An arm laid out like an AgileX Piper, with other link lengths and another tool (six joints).
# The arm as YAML. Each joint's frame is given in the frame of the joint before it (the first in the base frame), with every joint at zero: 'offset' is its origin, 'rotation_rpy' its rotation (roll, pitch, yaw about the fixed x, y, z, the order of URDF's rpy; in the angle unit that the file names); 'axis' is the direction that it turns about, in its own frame. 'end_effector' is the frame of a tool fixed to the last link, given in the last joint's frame.
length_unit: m
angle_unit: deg
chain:
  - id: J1
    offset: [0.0, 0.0, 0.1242]
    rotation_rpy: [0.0, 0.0, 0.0]
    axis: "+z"
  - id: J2
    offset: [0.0, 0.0, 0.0]
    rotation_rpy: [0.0, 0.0, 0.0]
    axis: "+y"
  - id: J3
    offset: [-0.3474, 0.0, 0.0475]
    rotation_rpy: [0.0, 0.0, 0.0]
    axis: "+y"
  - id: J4
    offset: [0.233, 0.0, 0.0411]
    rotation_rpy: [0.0, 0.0, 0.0]
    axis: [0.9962, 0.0, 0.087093]
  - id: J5
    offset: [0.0, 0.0, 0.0]
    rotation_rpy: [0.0, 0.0, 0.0]
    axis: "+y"
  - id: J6
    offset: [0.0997, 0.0, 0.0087]
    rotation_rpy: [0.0, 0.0, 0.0]
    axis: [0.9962, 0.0, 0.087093]
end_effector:
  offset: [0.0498, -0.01, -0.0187]
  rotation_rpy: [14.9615, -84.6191, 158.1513]
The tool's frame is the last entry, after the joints.
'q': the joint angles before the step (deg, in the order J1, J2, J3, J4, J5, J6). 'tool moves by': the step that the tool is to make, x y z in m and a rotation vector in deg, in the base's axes. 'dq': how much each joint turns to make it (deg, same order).
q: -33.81, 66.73, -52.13, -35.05, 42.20, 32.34
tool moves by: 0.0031, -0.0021, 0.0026, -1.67, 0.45, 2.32
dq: 0.02, 0.01, -0.01, -0.52, -1.61, -1.98
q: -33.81, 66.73, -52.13, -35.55, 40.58, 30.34
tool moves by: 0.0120, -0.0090, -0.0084, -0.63, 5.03, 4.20
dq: -0.02, 3.17, -0.34, 0.03, -1.23, -5.35
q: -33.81, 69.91, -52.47, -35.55, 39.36, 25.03
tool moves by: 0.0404, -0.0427, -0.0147, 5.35, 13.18, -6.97
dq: 0.00, 15.87, -13.02, -0.69, 13.35, -0.64
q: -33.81, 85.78, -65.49, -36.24, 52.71, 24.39
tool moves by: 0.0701, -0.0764, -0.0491, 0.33, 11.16, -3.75
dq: -1.55, 22.22, -17.40, -5.25, 6.02, 0.25
